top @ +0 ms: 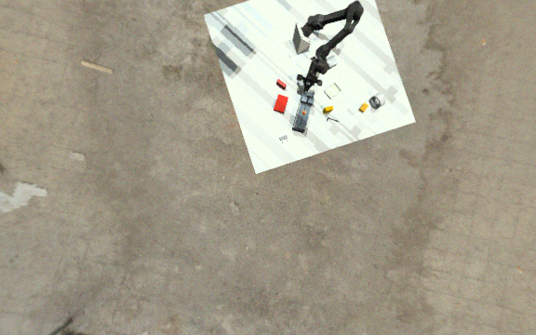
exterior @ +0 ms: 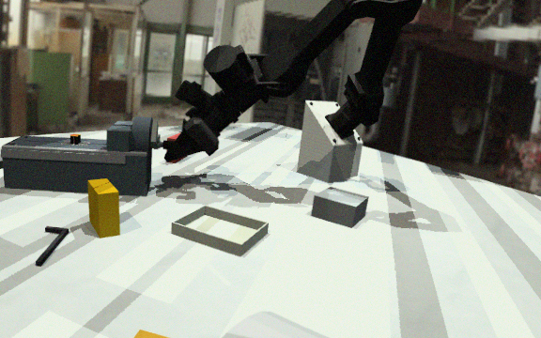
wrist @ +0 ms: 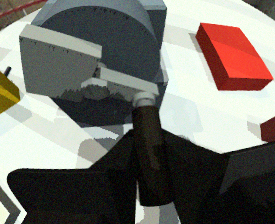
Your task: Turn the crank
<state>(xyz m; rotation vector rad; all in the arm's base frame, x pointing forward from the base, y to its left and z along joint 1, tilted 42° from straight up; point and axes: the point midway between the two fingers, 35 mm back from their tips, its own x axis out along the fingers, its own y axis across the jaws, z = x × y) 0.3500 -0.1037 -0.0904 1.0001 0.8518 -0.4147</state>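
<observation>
Right now the red pointer is 140 mm ahead of my gripper tip, 90 mm to the right of it and 30 mm above it. The rest, counted from my gripper tip: flat red block (10 mm behind, 200 mm to the right, 30 mm below); dark crank handle (10 mm behind, 10 mm to the left, 30 mm above); yellow block (190 mm ahead, 100 mm to the left, 20 mm below).
</observation>
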